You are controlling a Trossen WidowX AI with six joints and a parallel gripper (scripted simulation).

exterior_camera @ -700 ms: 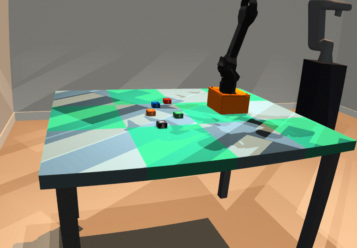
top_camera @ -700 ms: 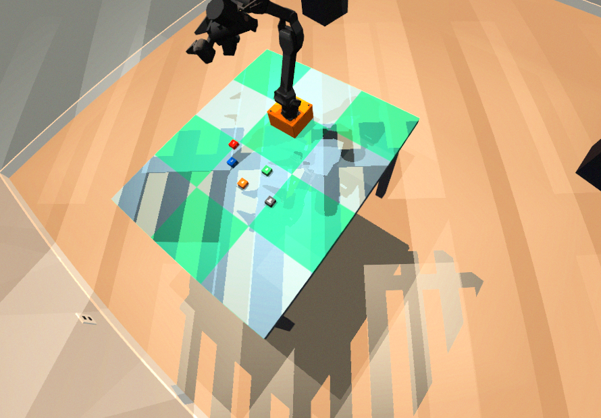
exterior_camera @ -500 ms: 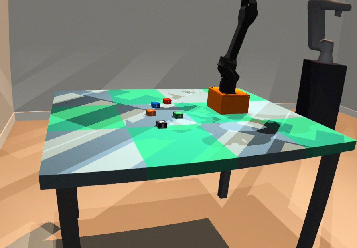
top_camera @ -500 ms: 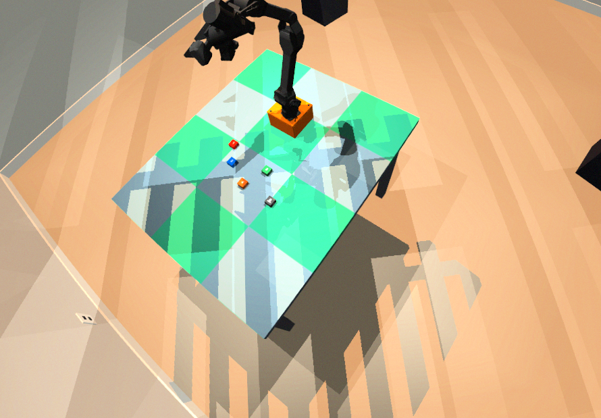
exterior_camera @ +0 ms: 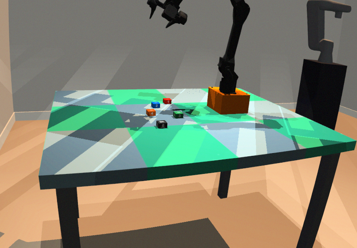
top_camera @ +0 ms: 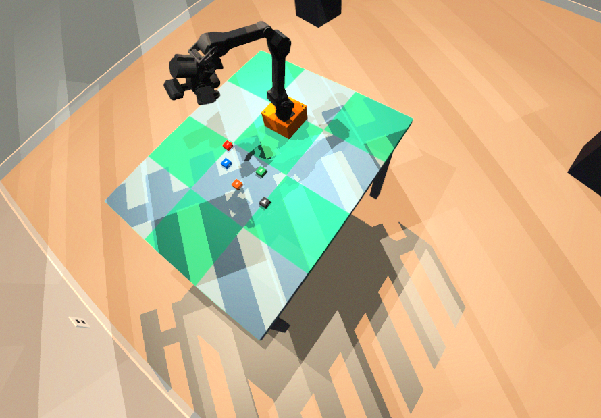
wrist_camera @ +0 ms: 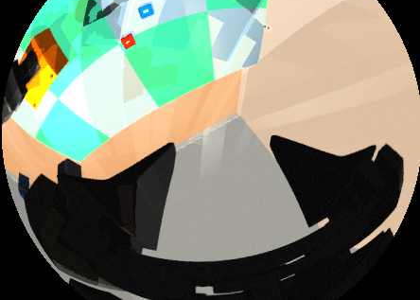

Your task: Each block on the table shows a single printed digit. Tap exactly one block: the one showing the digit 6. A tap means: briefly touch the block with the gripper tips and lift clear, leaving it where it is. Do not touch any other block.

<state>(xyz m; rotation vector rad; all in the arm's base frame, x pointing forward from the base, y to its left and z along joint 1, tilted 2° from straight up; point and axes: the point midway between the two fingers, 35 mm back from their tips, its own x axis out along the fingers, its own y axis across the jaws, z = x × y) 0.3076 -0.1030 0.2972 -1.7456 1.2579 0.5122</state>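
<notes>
My gripper tip is 1 cm past the black block, 34 cm to the right of it and 36 cm above it. Round my gripper tip: orange block 4: 3 cm ahead, 19 cm to the left, 36 cm below; red block 1: 6 cm behind, 1 cm to the left, 36 cm below; blue block 2: 8 cm to the left, 36 cm below.
</notes>
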